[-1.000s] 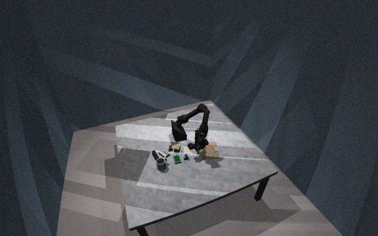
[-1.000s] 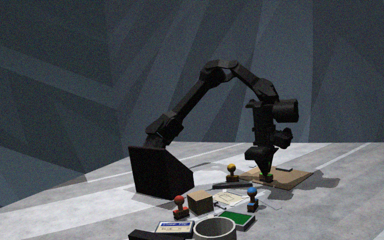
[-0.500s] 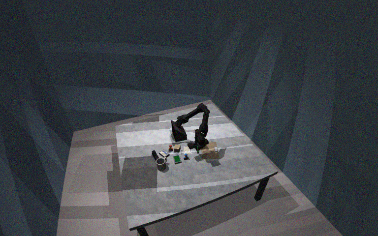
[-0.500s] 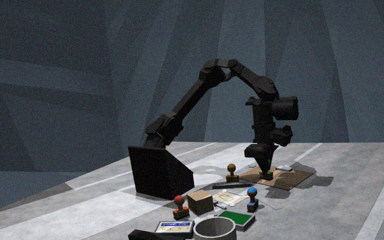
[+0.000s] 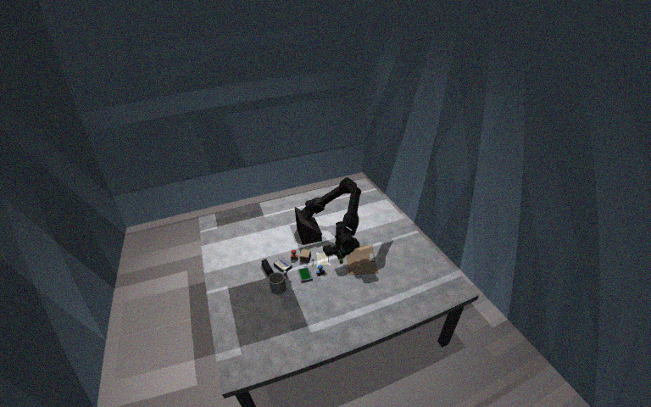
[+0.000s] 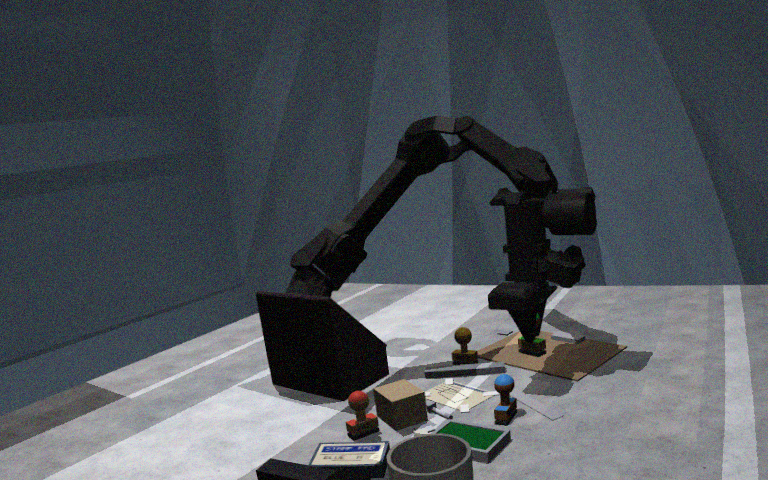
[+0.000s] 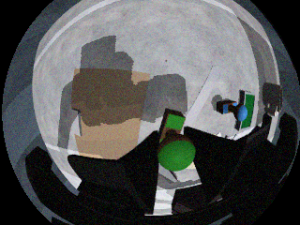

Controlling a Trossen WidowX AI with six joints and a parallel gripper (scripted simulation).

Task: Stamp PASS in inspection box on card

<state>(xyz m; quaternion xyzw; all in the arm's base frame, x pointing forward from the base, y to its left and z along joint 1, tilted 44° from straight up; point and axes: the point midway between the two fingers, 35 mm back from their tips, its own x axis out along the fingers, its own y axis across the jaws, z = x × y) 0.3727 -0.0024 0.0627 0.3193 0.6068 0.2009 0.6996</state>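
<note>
The green ink pad is 40 mm behind my gripper tip, 200 mm to the right of it and 70 mm below it. From my gripper tip the other things lie so: grey bar 120 mm behind, 30 mm to the left, 70 mm below; green-knobbed stamp right at my gripper tip; blue-knobbed stamp 10 mm behind, 120 mm to the right, 50 mm below.
</note>
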